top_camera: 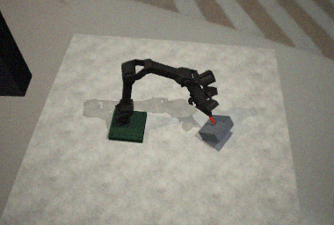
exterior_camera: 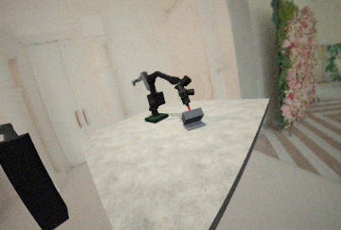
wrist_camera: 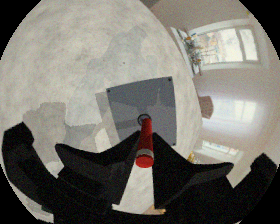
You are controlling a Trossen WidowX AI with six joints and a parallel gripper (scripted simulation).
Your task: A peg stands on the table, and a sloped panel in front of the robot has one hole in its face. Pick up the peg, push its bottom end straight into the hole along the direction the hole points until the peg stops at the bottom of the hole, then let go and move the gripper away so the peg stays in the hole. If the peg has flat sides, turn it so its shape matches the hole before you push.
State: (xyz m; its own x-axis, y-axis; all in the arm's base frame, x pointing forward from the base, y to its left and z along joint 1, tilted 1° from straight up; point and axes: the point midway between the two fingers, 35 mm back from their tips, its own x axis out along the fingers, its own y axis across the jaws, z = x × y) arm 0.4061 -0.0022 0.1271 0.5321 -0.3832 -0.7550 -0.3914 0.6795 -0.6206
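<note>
Right now the red peg is 10 mm behind my gripper tip, 10 mm to the left of it and 10 mm above it. Round my gripper tip: grey sloped panel: 40 mm ahead, 30 mm to the right, 60 mm below.
</note>
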